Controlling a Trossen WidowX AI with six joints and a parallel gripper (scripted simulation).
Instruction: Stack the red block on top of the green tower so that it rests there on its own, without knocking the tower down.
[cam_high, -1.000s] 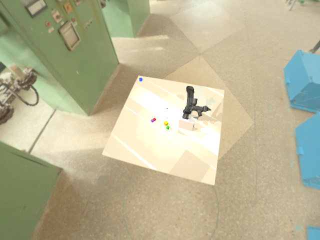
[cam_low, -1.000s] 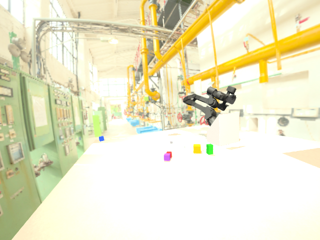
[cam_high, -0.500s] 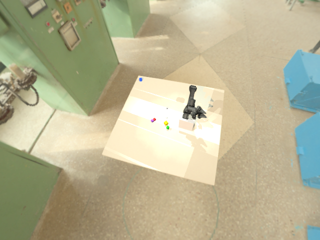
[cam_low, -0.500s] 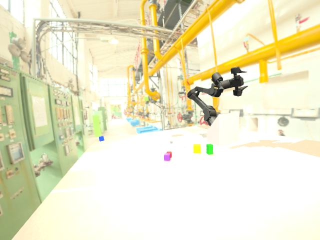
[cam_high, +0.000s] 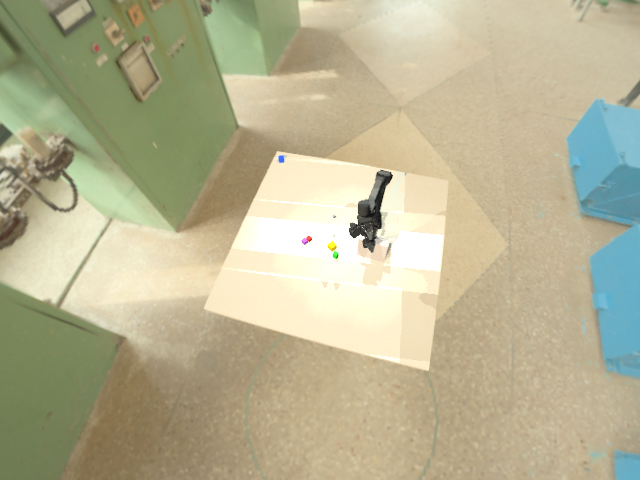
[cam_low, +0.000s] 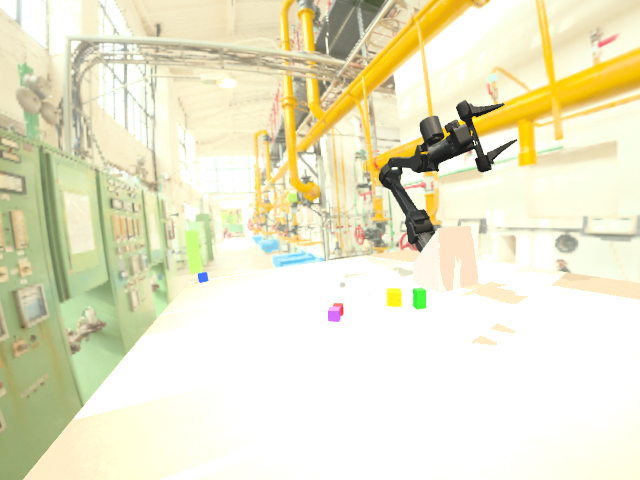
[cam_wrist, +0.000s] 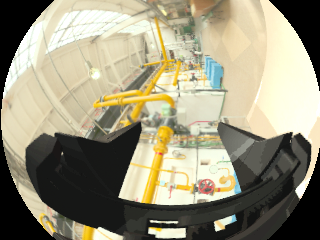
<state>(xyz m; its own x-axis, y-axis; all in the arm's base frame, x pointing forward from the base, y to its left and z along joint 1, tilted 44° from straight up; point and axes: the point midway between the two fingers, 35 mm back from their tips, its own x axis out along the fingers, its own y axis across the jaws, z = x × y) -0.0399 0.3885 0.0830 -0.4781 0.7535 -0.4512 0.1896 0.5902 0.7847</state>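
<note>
Right now the red block is 420 mm ahead of my gripper tip, 160 mm to the right of it and 430 mm below it. From my gripper tip the other things lie so: purple block (440 mm ahead, 130 mm to the right, 430 mm below); yellow block (260 mm ahead, 150 mm to the right, 430 mm below); blue block (880 mm ahead, 730 mm to the right, 430 mm below).
</note>
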